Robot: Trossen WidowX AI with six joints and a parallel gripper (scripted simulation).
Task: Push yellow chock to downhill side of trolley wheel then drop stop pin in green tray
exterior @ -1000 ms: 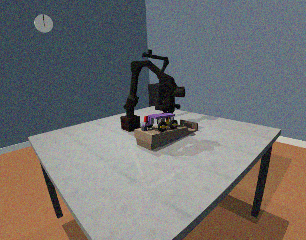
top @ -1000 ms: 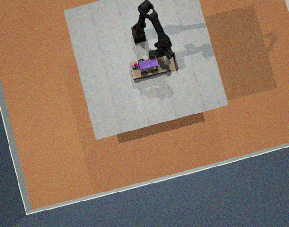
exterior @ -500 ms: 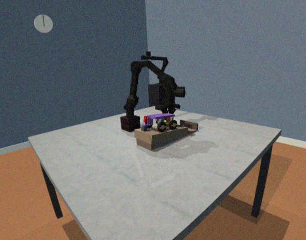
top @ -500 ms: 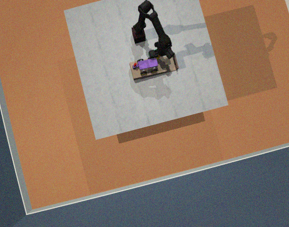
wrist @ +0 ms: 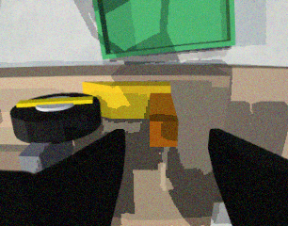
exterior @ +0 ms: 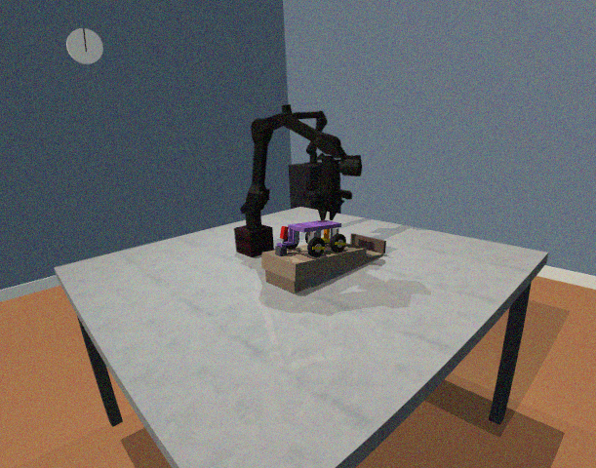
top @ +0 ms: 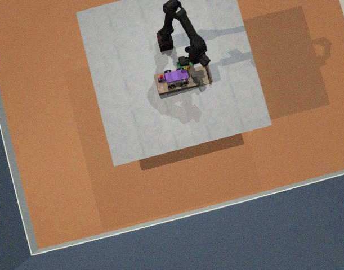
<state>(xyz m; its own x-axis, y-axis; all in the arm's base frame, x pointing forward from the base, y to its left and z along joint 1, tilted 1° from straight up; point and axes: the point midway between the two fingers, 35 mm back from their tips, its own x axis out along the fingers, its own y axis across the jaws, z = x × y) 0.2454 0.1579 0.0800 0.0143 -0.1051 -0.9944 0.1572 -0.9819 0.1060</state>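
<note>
The yellow chock is 1 cm ahead of my gripper tip, 3 cm to the right of it and 5 cm below it. Also, from my gripper tip: purple trolley: 8 cm ahead, 11 cm to the right, 2 cm below; raised brown end wall: 4 cm ahead, 15 cm to the left, 10 cm below; red-headed stop pin: 8 cm ahead, 22 cm to the right.
</note>
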